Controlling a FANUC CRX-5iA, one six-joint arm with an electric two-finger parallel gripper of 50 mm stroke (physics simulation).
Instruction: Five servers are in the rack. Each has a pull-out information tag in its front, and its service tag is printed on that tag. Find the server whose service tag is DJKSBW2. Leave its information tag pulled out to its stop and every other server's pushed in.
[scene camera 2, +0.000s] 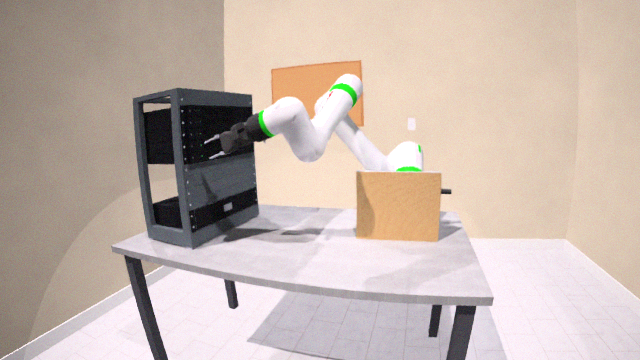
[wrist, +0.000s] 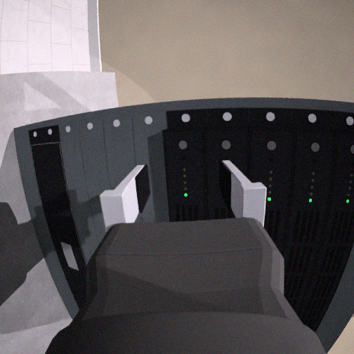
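Where they show: gripper, fingertip midpoint: (scene camera 2: 208, 150); arm's base at its link origin: (scene camera 2: 408, 193).
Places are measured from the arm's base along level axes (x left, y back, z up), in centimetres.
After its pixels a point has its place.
Five black servers (scene camera 2: 205, 117) {x 22.4, y -77.1, z 34.1 cm} (wrist: 295, 165) are stacked in the upper part of the grey rack (scene camera 2: 215, 98) {x 13.9, y -77.6, z 42.2 cm} (wrist: 27, 165). In the wrist view they stand as side-by-side columns, with the lowest server (wrist: 192, 180) at the left; green lights show on four, and the right finger hides part of the second column. No pulled-out information tag can be made out, and no service tag can be read. My gripper (scene camera 2: 207, 150) {x 30.6, y -70.7, z 21.4 cm} (wrist: 183, 177) is open and empty at the rack's front, near the lower servers. In the wrist view its fingers appear on either side of the lowest server's column.
Grey blank panels (scene camera 2: 215, 180) {x 17.1, y -78.0, z 7.8 cm} (wrist: 112, 165) lie below the servers. Lower still is a black unit (scene camera 2: 207, 215) {x 24.4, y -78.9, z -5.5 cm} (wrist: 50, 190) with a pale label (scene camera 2: 228, 206) {x 10.1, y -77.1, z -5.3 cm} (wrist: 69, 256). A tan upright panel (scene camera 2: 398, 206) {x 10.3, y -4.0, z -2.8 cm} stands on the grey table (scene camera 2: 310, 260) {x 32.4, y -33.0, z -16.7 cm} in front of the arm's base.
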